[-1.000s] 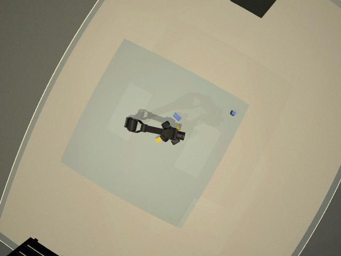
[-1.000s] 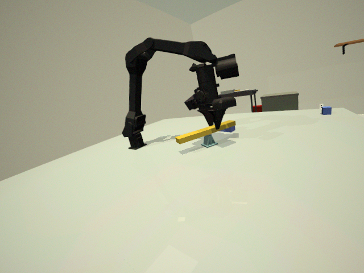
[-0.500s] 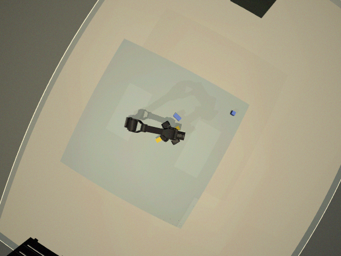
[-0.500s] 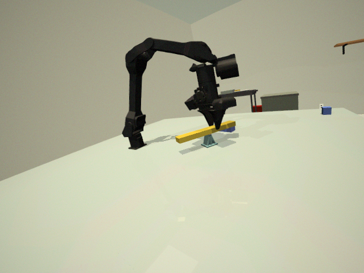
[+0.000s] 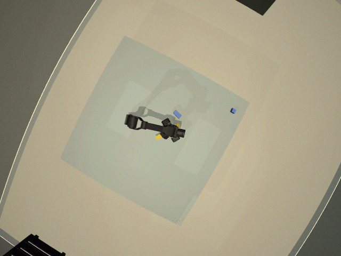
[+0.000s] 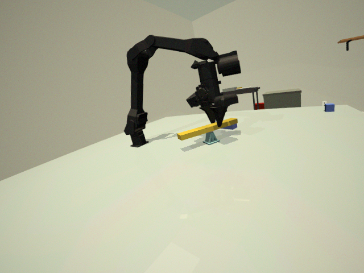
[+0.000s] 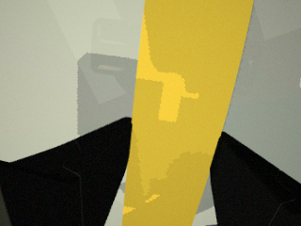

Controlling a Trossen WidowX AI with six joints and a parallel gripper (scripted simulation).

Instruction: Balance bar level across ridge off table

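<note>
The yellow bar lies 1 cm behind my gripper tip and 2 cm to the right of it. From my gripper tip the other things lie so: small blue cube (40 cm ahead, 41 cm to the left, 3 cm below).
</note>
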